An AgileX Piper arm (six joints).
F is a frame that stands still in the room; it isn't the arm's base.
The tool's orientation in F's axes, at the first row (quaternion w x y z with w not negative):
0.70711, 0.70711, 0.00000, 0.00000
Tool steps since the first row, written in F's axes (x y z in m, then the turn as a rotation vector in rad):
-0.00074, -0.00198, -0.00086, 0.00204, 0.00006, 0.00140
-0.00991, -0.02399, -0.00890, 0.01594, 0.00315, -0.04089
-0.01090, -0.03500, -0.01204, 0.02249, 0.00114, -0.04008
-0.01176, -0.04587, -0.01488, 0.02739, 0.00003, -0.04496
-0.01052, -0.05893, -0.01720, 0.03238, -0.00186, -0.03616
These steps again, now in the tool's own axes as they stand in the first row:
-0.00074, -0.00086, 0.00198, 0.00204, 0.00140, -0.00006
-0.00991, -0.00890, 0.02399, 0.01594, -0.04089, -0.00315
-0.01090, -0.01204, 0.03500, 0.02249, -0.04008, -0.00114
-0.01176, -0.01488, 0.04587, 0.02739, -0.04496, -0.00003
-0.01052, -0.01720, 0.05893, 0.03238, -0.03616, 0.00186

